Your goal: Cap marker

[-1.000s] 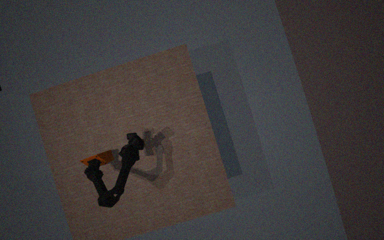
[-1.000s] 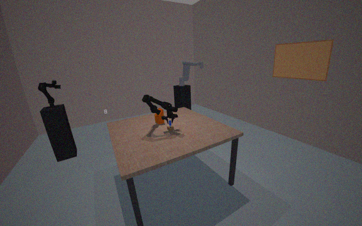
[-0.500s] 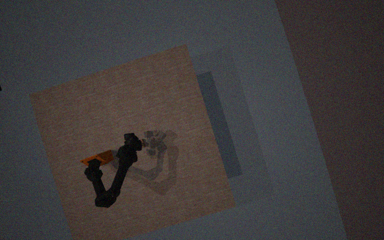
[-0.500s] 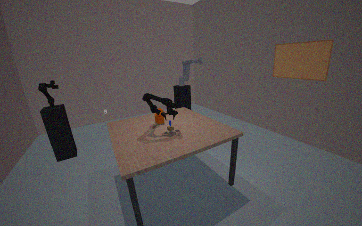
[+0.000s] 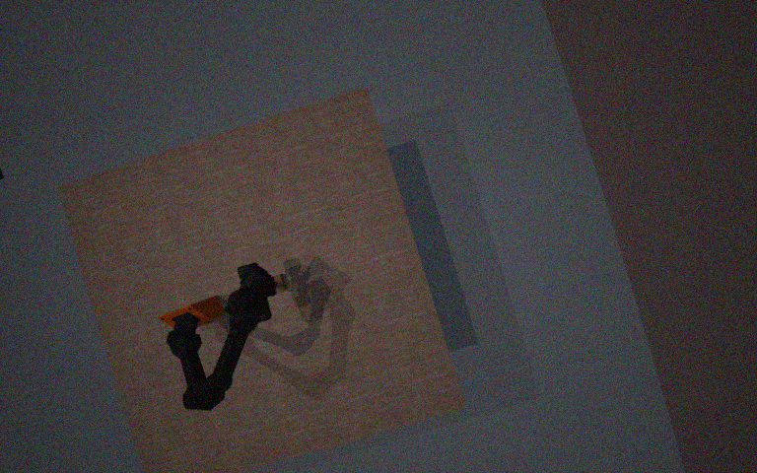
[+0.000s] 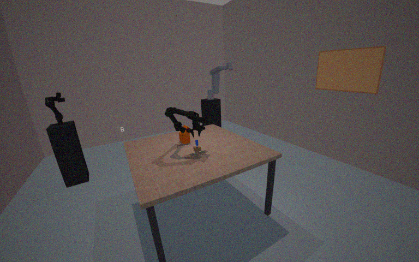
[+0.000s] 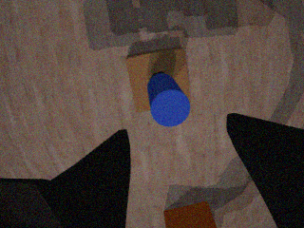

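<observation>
Now: the blue cap 60 mm below my gripper tip. From my gripper tip the other things lie so: holder block 120 mm below.
</observation>
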